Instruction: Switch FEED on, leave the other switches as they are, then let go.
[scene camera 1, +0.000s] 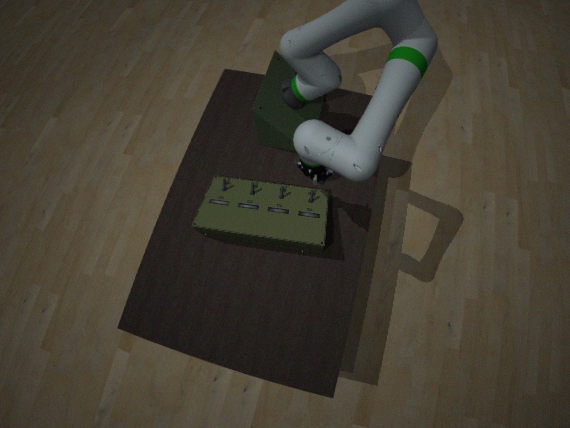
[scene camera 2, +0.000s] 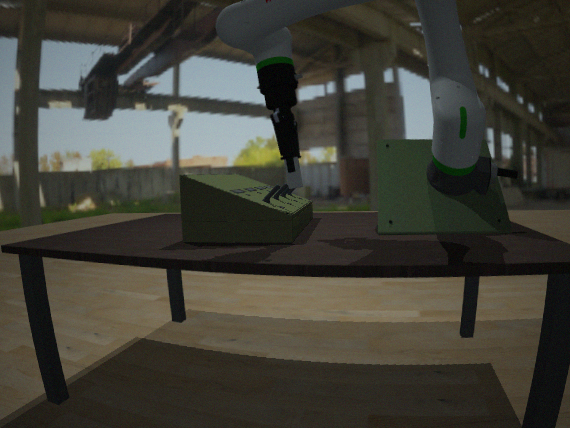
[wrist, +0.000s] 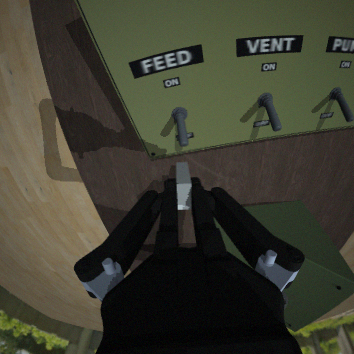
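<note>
My own gripper (scene camera 2: 296, 187) is there for me to see, and the wrist view (wrist: 181, 171) shows the gripper too. I can also see a green switch box (scene camera 2: 230, 208), and the wrist view (wrist: 217, 71) has that box in it as well.
</note>
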